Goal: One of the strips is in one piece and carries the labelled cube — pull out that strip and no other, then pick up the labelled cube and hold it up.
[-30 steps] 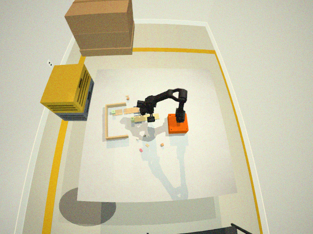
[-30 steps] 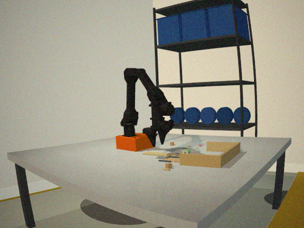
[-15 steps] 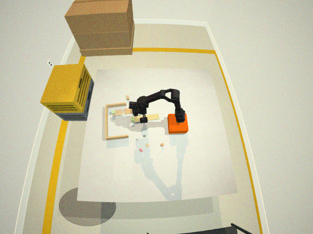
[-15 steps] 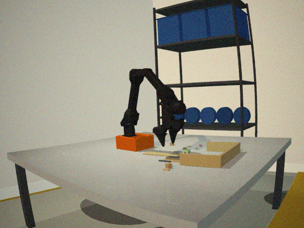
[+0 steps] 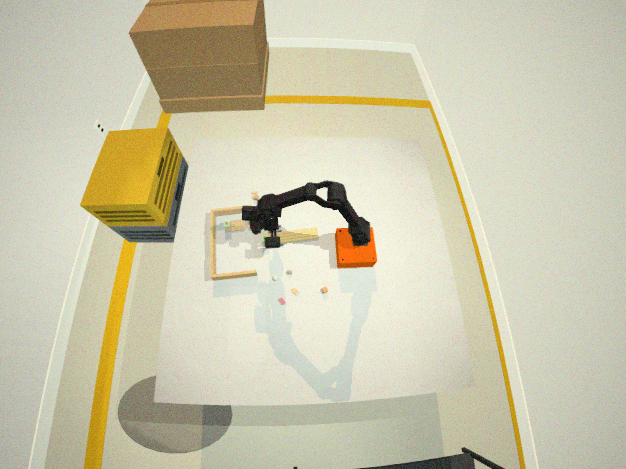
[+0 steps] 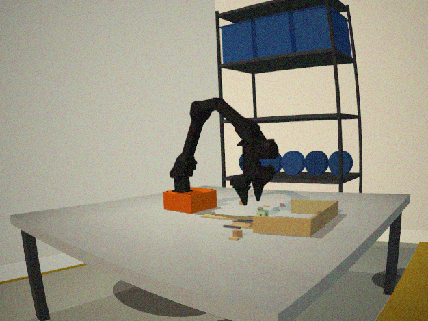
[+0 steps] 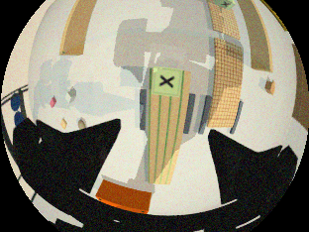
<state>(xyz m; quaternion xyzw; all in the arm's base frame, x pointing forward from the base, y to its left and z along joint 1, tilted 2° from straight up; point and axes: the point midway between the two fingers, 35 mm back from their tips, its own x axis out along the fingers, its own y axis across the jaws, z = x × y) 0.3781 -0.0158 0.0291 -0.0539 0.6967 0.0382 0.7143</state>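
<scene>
The strip is 7 cm behind my gripper tip, 6 cm below it and 2 cm to the right of it.
</scene>
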